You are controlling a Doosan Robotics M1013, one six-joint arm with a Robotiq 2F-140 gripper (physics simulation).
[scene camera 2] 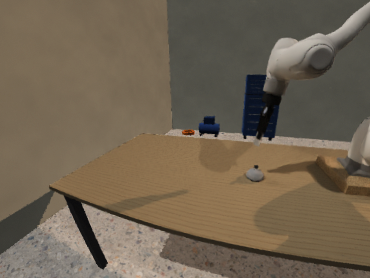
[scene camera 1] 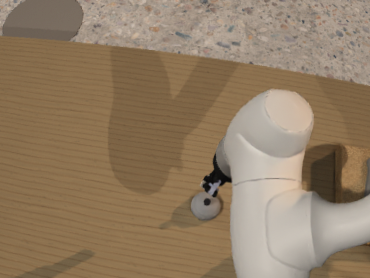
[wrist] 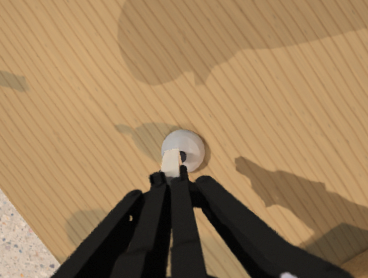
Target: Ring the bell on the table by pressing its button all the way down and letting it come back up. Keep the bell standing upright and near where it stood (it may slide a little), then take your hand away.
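Where they show: gripper, fingertip midpoint: [scene camera 2: 256, 144] [wrist: 174, 160]; arm's base at its link origin: [scene camera 2: 361, 169].
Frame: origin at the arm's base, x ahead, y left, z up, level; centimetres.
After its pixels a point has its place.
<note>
The bell, a light grey dome [scene camera 1: 204, 208] @[x 53.4, y 21.2, z -0.5 cm] [scene camera 2: 254, 175] @[x 53.4, y 23.0, z -1.8 cm] [wrist: 192, 142] @[x 54.3, y 17.0, z -1.3 cm] with a small black button [scene camera 1: 207, 202] @[x 53.1, y 19.9, z 1.7 cm] [scene camera 2: 256, 166] @[x 53.2, y 20.2, z 1.6 cm] [wrist: 183, 157] @[x 53.1, y 19.2, z 1.7 cm] on top, stands upright on the wooden table [scene camera 1: 60, 150] @[x 100.8, y 17.7, z -4.9 cm] [scene camera 2: 150, 165] @[x 109.0, y 31.9, z -4.9 cm] [wrist: 65, 100] @[x 72.9, y 36.6, z -4.9 cm]. My gripper [scene camera 1: 212, 189] @[x 54.9, y 18.8, z 12.1 cm] [scene camera 2: 257, 142] @[x 54.9, y 18.8, z 12.1 cm] [wrist: 174, 160] @[x 54.9, y 18.8, z 12.1 cm] is shut and empty, its pale fingertips together and pointing down. In scene camera 2 the tips hang above the bell with a gap over the button. In the wrist view they overlap the dome beside the button and cover part of the bell.
The arm [scene camera 1: 270, 210] @[x 45.8, y 30.9, z 52.2 cm] [scene camera 2: 300, 60] @[x 45.7, y 40.6, z 45.5 cm] reaches in from the right. Its base stands on a wooden block [scene camera 1: 352, 172] @[x 13.4, y -2.4, z 0.1 cm] [scene camera 2: 332, 175] @[x 15.3, y 7.3, z -2.6 cm] at the right. A blue cabinet [scene camera 2: 252, 107], a blue machine [scene camera 2: 209, 128] and an orange ring [scene camera 2: 188, 132] are on the floor behind the table.
</note>
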